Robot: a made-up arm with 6 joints.
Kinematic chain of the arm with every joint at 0, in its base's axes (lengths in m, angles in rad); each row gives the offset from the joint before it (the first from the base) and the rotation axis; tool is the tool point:
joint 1: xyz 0 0 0.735 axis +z
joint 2: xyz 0.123 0 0 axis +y
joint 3: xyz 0 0 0.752 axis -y
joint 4: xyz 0 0 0.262 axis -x
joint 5: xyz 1.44 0 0 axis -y
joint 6: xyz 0.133 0 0 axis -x
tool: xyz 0 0 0
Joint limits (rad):
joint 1: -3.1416..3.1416
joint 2: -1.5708..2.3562
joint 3: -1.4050..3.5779
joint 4: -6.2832..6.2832
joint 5: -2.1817..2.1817
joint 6: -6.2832..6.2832
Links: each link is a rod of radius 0.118 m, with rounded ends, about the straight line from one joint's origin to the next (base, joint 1, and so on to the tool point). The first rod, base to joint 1, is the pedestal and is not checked.
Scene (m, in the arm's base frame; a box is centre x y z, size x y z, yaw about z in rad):
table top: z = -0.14
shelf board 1: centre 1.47 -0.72 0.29 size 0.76 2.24 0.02 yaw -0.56
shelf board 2: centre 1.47 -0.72 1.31 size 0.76 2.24 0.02 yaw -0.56
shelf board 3: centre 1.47 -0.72 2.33 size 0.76 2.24 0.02 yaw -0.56
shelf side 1: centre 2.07 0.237 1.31 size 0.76 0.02 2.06 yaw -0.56
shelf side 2: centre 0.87 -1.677 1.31 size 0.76 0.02 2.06 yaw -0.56
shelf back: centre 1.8 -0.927 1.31 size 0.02 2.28 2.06 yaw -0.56
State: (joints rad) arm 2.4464 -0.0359 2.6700 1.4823 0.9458 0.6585
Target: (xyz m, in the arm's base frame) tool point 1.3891 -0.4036 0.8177
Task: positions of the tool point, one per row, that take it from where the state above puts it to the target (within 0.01 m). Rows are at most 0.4 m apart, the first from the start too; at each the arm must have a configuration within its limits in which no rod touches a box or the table.
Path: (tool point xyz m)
1: 1.0344 -0.7029 1.8571
2: 1.0095 -0.4451 1.8030
3: 0.9397 -0.2186 1.7217
4: 0.8422 -0.0338 1.6174
5: 1.0452 -0.1036 1.3070
6: 1.1466 -0.1843 0.9533
7: 1.1399 -0.2580 0.5854
8: 1.2286 -0.3082 0.6583
9: 1.3120 -0.3579 0.7361
10: 1.3891 -0.4036 0.8177

